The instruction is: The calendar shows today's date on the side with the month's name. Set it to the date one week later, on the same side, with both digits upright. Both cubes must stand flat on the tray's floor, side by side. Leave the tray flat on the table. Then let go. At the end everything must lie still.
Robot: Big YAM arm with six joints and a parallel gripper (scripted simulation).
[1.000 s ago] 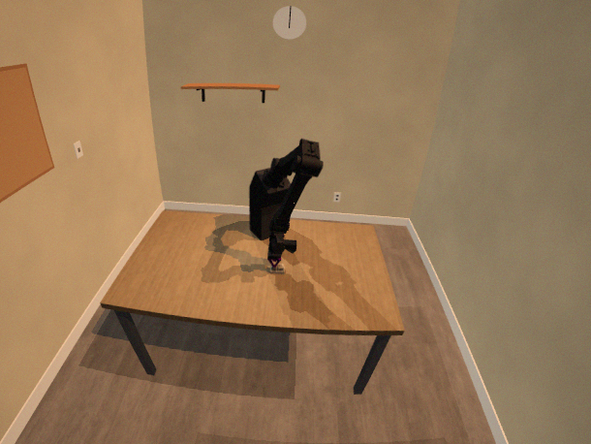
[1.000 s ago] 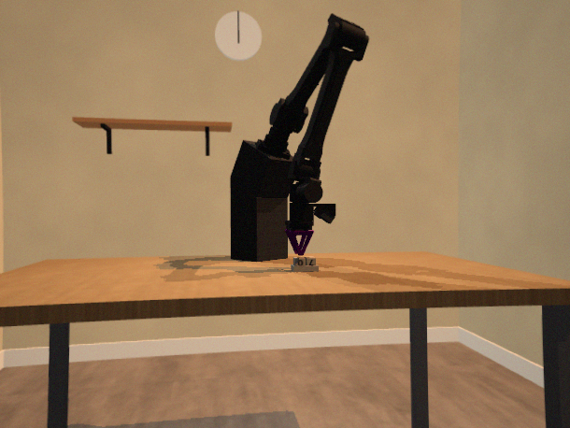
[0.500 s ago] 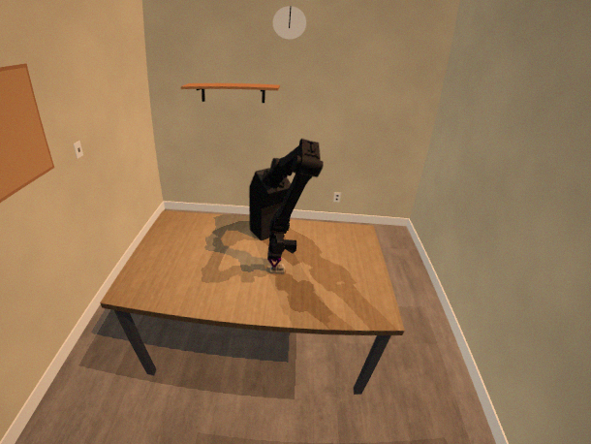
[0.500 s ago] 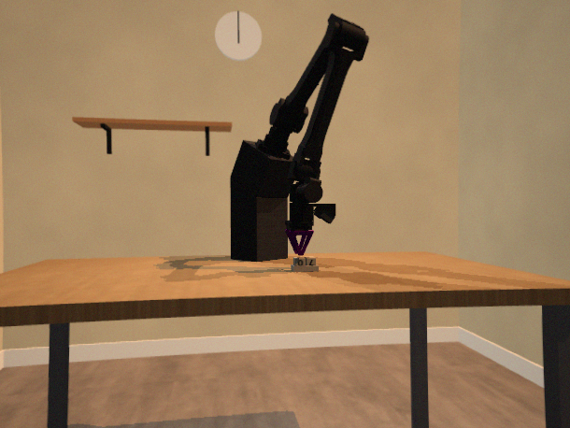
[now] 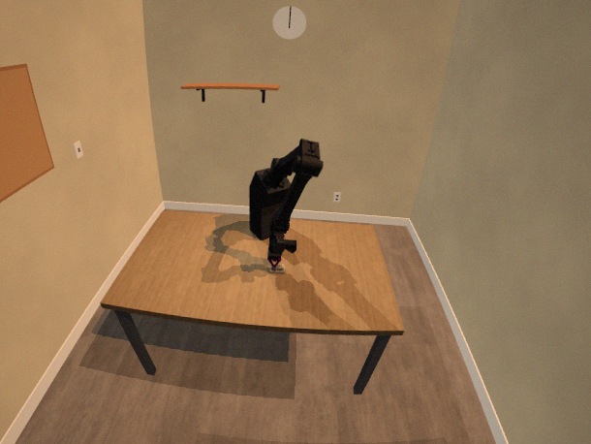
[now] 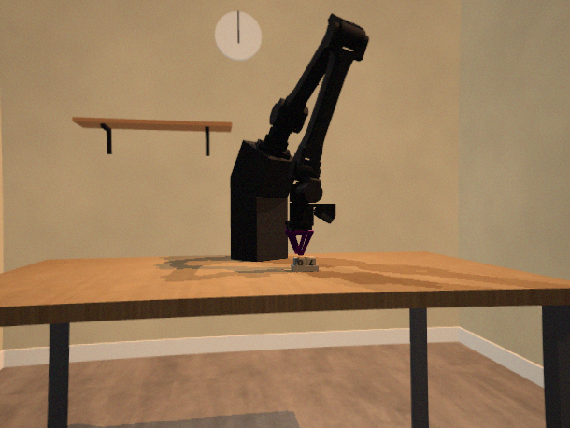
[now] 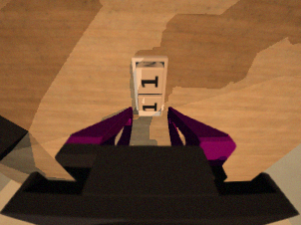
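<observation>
My hand is 50 mm above the tray and 20 mm to the right of it.
</observation>
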